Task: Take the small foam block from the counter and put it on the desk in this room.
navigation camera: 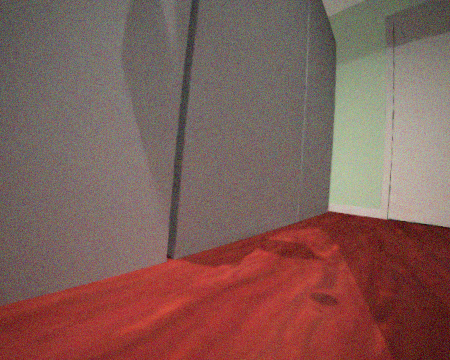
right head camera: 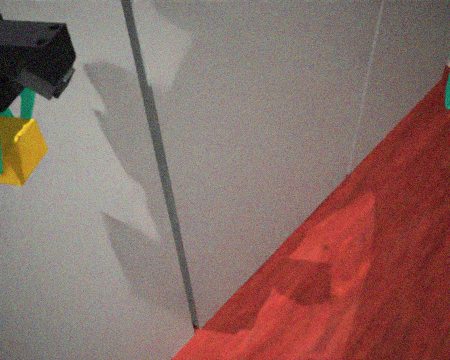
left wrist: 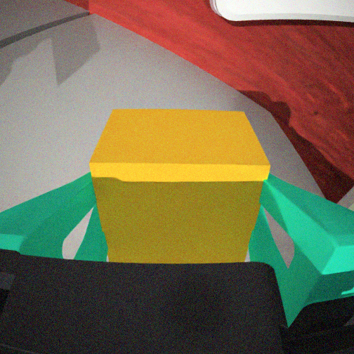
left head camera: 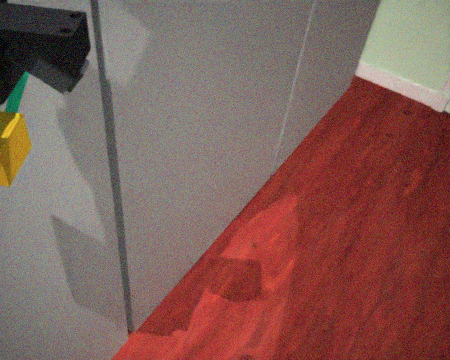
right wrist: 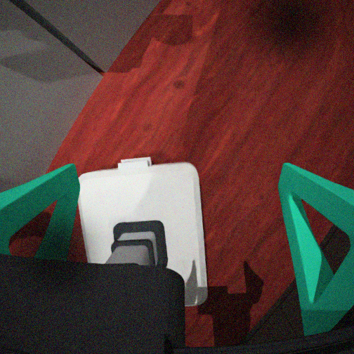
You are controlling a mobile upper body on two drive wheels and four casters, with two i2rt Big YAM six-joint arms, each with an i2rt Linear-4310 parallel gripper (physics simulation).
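Frame: origin at the left arm's base, x ahead, y left, z up, level; millimetres.
Seen in the pictures: left gripper, between the fingertips: (right head camera: 10, 153).
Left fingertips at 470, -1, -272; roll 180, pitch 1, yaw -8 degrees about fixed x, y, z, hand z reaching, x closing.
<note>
A point is followed by its place in that frame, as x, y, z.
The small foam block (left head camera: 15, 147) @(466, -25, -264) (right head camera: 27, 150) @(466, -25, -264) (left wrist: 180, 215) is yellow and box-shaped. It is held between the green fingers of my left gripper (left wrist: 179, 200), which is shut on it; the block's top face and one side show in the left wrist view. In both head views the block shows at the left edge, below the dark wrist, in front of a grey panel. My right gripper (right wrist: 178, 174) is open, with its green fingers wide apart above the floor and the robot's white base. Neither the desk nor the counter can be made out for certain.
A tall grey panelled surface (left head camera: 200, 100) @(1040, -266, -628) (right head camera: 250, 110) @(1030, -257, -652) (navigation camera: 250, 110) @(1044, -269, -880) with a dark vertical seam stands close in front and at the left. Red wood floor (left head camera: 360, 240) @(1169, -977, -1410) (navigation camera: 200, 310) @(631, -190, -1410) runs along it. A green wall (navigation camera: 357, 125) @(2236, -1501, -447) and a pale door (navigation camera: 422, 130) @(1898, -1890, -563) are at the back right. The robot's white base (right wrist: 150, 200) lies below.
</note>
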